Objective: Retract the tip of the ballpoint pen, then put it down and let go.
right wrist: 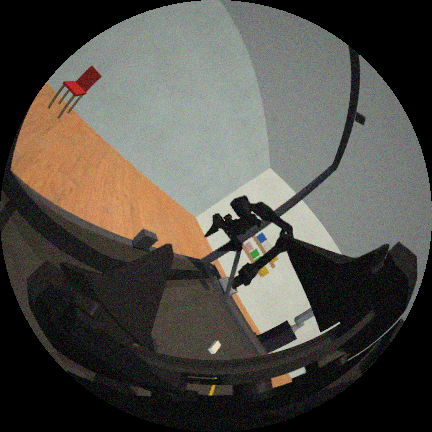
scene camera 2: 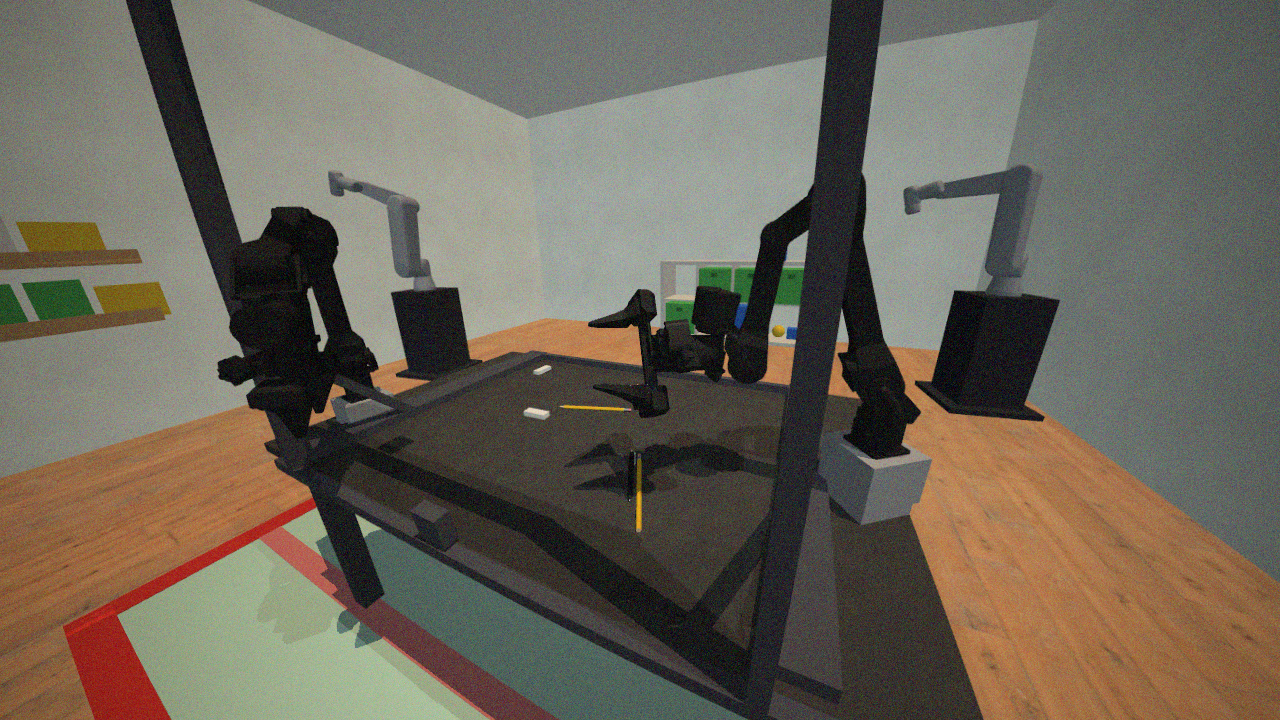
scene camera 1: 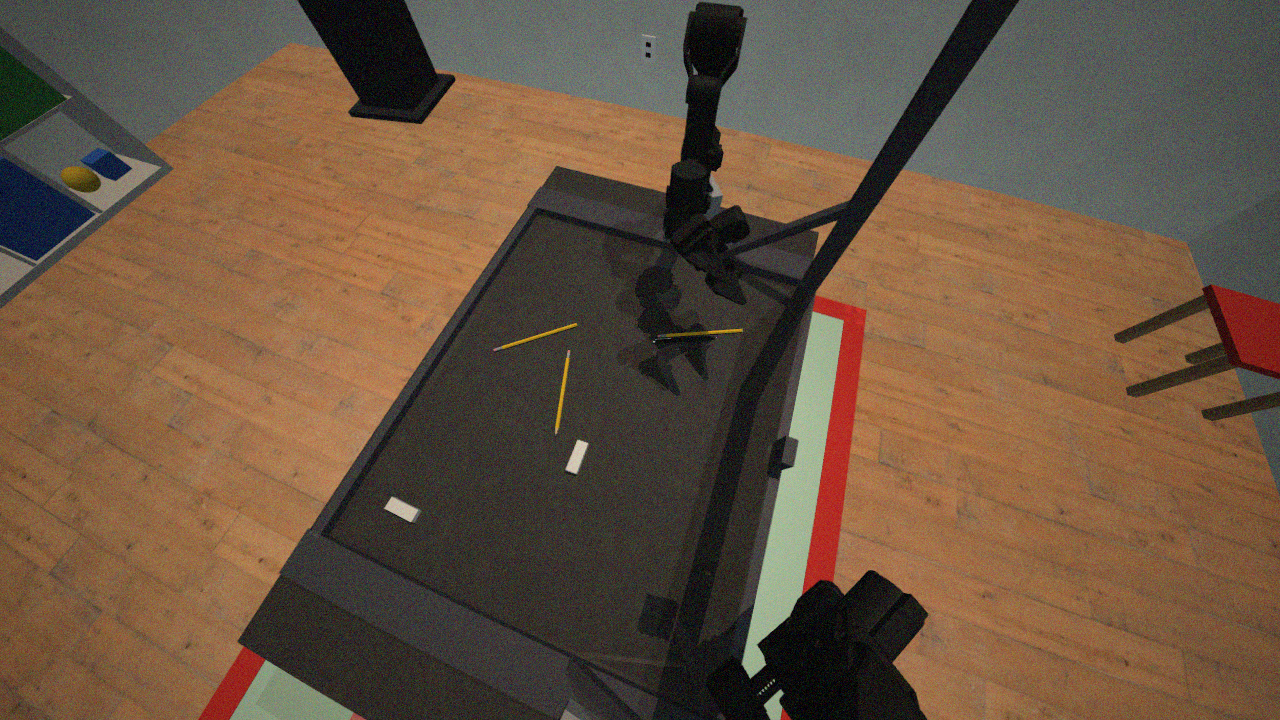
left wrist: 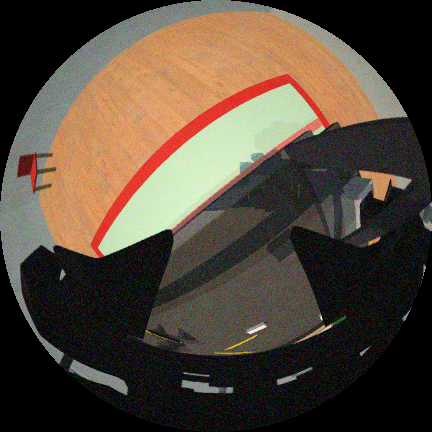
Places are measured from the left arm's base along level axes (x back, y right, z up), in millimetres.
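Where they show: left gripper, fingertip midpoint: [right wrist: 210, 243] [scene camera 2: 311, 424] [scene camera 1: 767, 642] [left wrist: 233, 234]; right gripper, fingertip midpoint: [right wrist: 231, 247] [scene camera 2: 590, 354] [scene camera 1: 736, 293]; left arm's base, origin of the base link: [scene camera 2: 361, 396] [left wrist: 366, 210]; right arm's base, origin of the base link: [scene camera 2: 875, 445].
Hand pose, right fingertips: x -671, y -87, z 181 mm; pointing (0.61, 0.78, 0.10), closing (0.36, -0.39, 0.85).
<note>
Things, the pixels of their top centre, and the offset from my right fingertips. "spot": a spot on its surface instead. Level surfaces: height alone.
- ballpoint pen, middle of its top: [scene camera 2: 631, 470] [scene camera 1: 685, 338] dx -17, dy -69, dz -231 mm
- dark tabletop, its level: dz -241 mm
- yellow pencil, middle of its top: [scene camera 2: 638, 485] [scene camera 1: 700, 332] dx -47, dy -45, dz -234 mm
- dark frame post, surface spot: [scene camera 2: 819, 268] [scene camera 1: 921, 139] spot: dx -292, dy +153, dz +132 mm
The ballpoint pen [scene camera 1: 699, 338] [scene camera 2: 631, 480] is thin and dark with a pale end, and lies flat on the dark tabletop [scene camera 1: 501, 591] [scene camera 2: 447, 447], close beside a yellow pencil [scene camera 1: 720, 332] [scene camera 2: 639, 510]. Whether its tip is out is too small to tell. My right gripper [scene camera 2: 594, 355] is open and empty, raised above the tabletop; its shadow falls around the pen. My left gripper [left wrist: 233, 234] is open and empty, high near the table's edge, far from the pen; it is at the lower right in scene camera 1.
Two more yellow pencils [scene camera 1: 535, 336] [scene camera 1: 563, 394] and two white blocks [scene camera 1: 576, 456] [scene camera 1: 401, 509] lie on the tabletop. A dark frame post [scene camera 1: 904, 134] [scene camera 2: 819, 268] rises at the table's side, and a sloping bar [scene camera 2: 581, 564] crosses in front of the tabletop.
</note>
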